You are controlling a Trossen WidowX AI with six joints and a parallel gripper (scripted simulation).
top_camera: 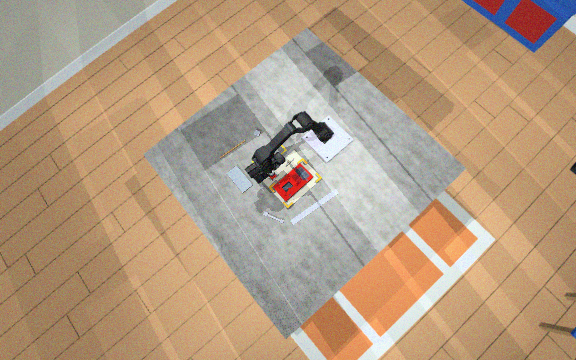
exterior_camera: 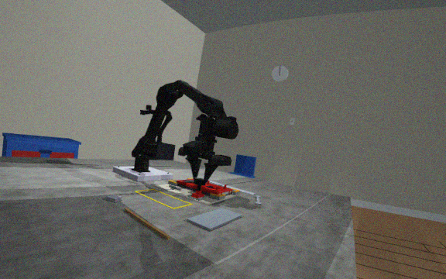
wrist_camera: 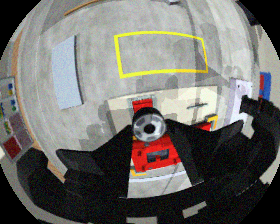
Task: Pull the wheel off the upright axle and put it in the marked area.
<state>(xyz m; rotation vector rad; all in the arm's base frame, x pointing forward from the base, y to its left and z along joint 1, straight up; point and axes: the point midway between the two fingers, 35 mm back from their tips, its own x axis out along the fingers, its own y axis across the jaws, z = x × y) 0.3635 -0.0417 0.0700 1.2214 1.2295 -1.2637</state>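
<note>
Right now my gripper tip is 3 cm above the axle. From my gripper tip the other things lie so: wheel (right at my gripper tip); then wooden stick (28 cm to the right, 6 cm below, 6 cm ahead); then small grey cube (25 cm to the right, 11 cm behind, 6 cm below).
</note>
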